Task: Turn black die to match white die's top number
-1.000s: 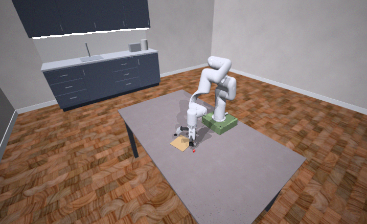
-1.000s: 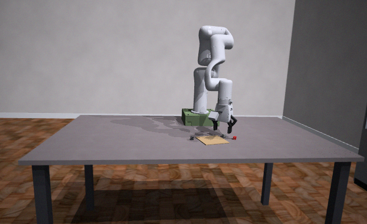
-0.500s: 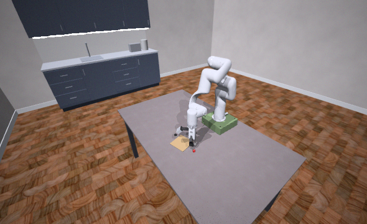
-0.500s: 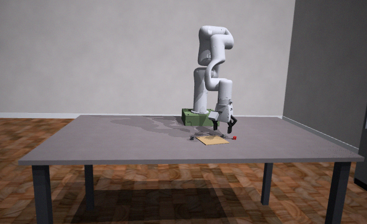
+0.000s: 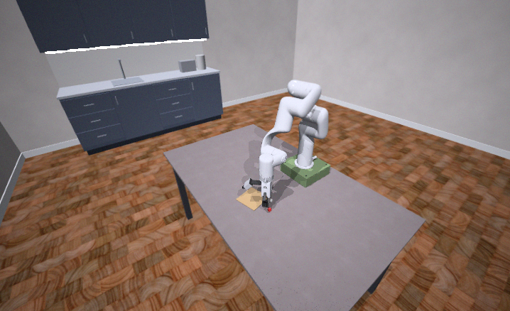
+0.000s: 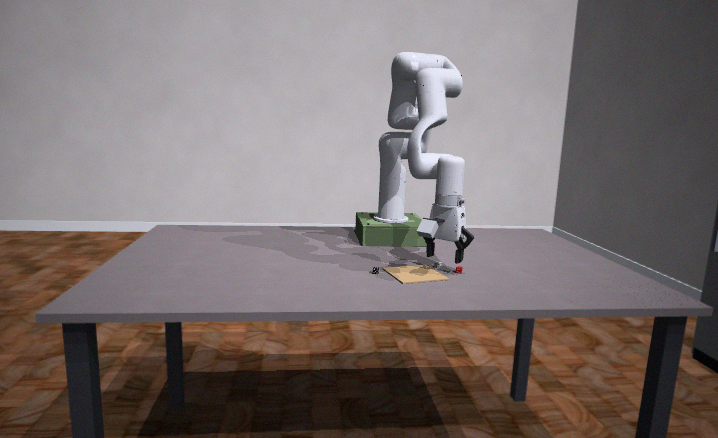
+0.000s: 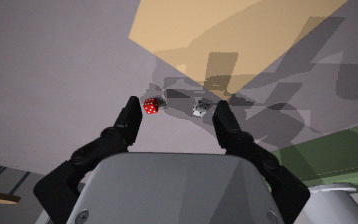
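My hand is 40 mm to the right of the red die, 40 mm above it and 10 mm short of it. Also, from my hand: white die (40 mm below, 40 mm behind, 10 mm to the right); then tan mat (90 mm to the right, 40 mm below, 30 mm ahead); then black die (200 mm to the right, 40 mm below, 30 mm ahead).
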